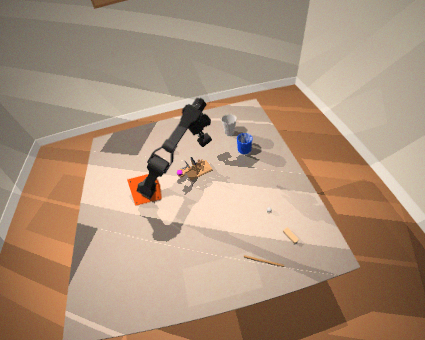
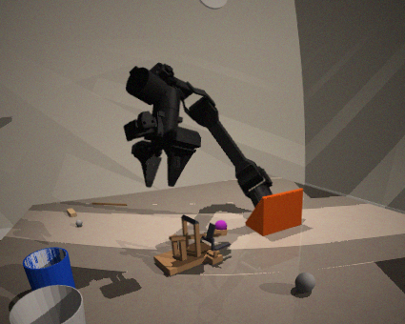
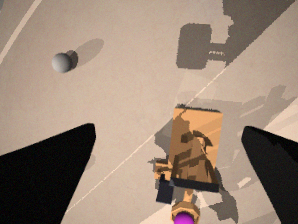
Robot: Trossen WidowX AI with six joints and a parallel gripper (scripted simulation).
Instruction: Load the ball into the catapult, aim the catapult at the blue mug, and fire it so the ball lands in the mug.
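Now: gripper tip 170 mm past the purple ball, 140 mm above it and 50 mm to the left of it. The rest, counted from my gripper tip: blue mug: 250 mm ahead, 180 mm below, 10 mm to the right; then wooden catapult: 150 mm below, 100 mm behind, 30 mm to the right; then catapult frame: 120 mm below, 80 mm behind, 40 mm to the right.
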